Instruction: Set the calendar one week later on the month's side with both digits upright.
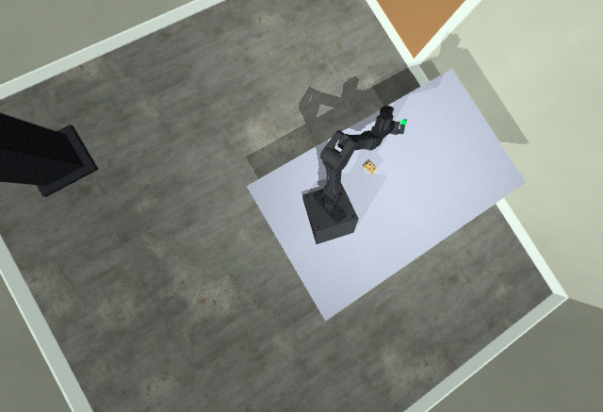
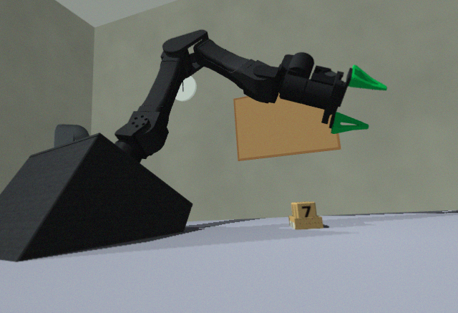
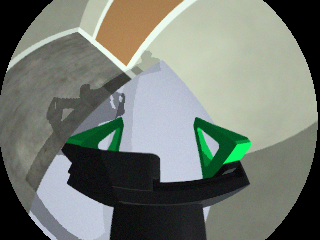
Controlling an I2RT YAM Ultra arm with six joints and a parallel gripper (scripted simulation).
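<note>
My gripper is now 15 cm past the wooden cube, 16 cm to the left of it and 20 cm above it. The rest, counted from my hand: wooden tray 16 cm behind, 15 cm to the right, 22 cm below.
</note>
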